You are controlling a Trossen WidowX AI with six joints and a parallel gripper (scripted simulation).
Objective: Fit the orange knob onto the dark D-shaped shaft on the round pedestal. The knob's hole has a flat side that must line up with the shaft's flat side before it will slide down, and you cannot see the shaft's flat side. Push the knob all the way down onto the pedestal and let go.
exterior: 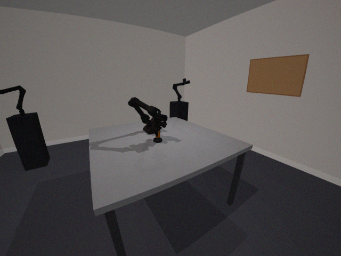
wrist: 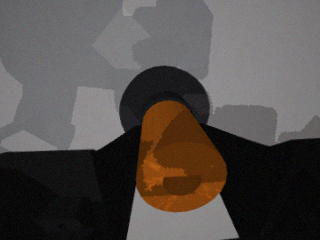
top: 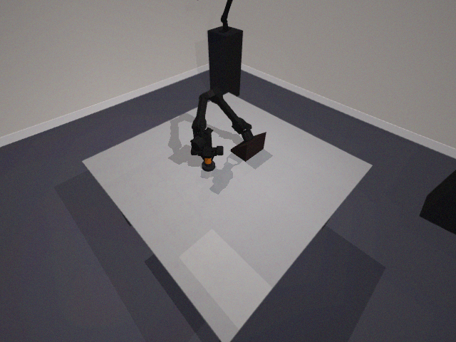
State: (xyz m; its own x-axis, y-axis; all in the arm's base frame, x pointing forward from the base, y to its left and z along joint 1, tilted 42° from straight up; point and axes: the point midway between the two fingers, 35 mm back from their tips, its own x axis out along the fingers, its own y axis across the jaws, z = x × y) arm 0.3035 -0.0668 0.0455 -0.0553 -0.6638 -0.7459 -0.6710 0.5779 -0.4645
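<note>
Now: gripper tip 2 cm below the orange knob. Also, from my gripper tip: dark round pedestal (2 cm below).
</note>
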